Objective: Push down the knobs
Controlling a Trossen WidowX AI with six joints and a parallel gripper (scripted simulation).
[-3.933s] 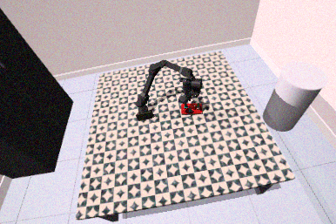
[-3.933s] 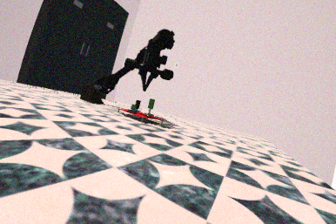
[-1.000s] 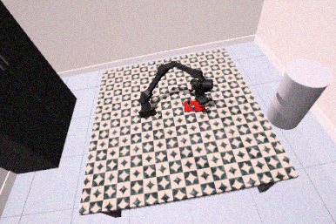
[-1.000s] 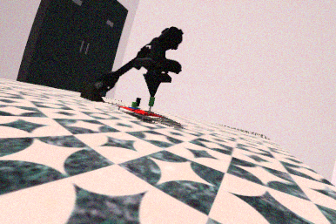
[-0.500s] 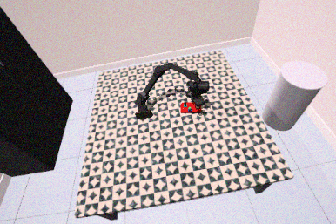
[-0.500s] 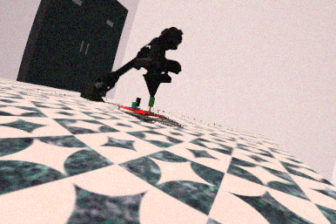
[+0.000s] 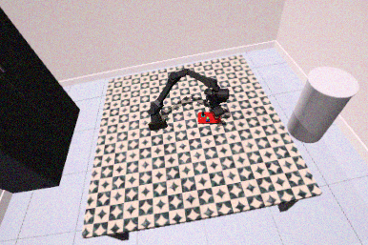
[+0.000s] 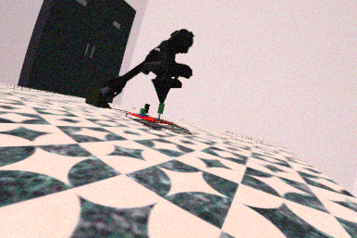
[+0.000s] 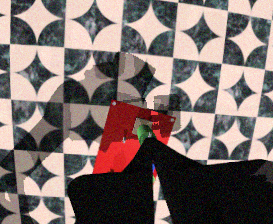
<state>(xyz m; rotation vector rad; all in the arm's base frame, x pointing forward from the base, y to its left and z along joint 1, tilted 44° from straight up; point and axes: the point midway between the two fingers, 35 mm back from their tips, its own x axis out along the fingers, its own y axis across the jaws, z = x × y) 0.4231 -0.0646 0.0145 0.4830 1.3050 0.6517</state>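
The green knob is 10 mm below my gripper tip. Round my gripper tip: dark knob (90 mm behind, 30 mm to the left, 30 mm below).
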